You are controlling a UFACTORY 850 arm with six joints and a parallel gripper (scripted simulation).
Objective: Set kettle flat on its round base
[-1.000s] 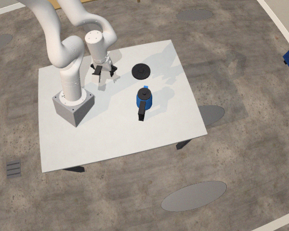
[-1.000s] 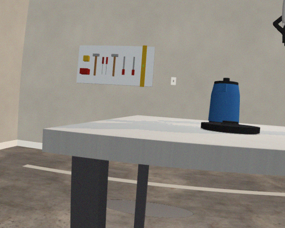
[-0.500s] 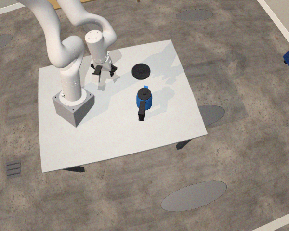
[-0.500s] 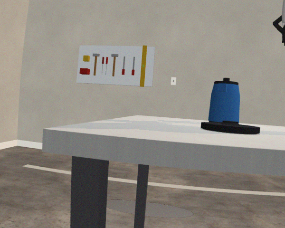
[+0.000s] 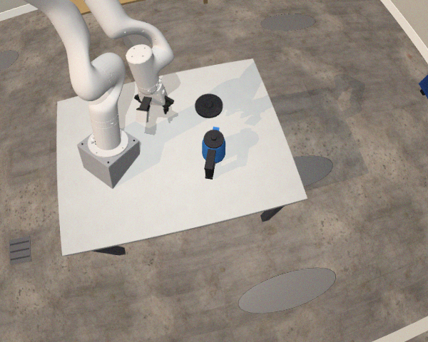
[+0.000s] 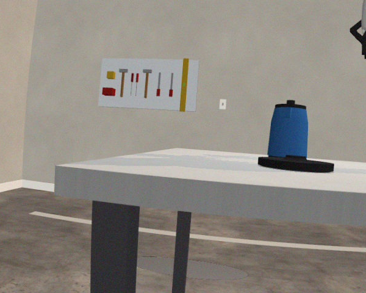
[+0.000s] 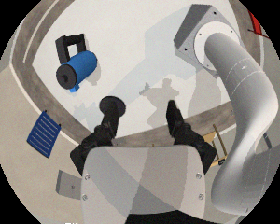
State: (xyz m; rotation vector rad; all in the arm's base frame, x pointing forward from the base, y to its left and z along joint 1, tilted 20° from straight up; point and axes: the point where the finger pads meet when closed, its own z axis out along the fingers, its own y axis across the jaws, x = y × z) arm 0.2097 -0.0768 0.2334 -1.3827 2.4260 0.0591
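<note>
Right now my hand is 18 cm short of the blue kettle, 17 cm to the left of it and 22 cm above it. From my hand the other things lie so: black round base (26 cm ahead, 13 cm to the left, 29 cm below).
</note>
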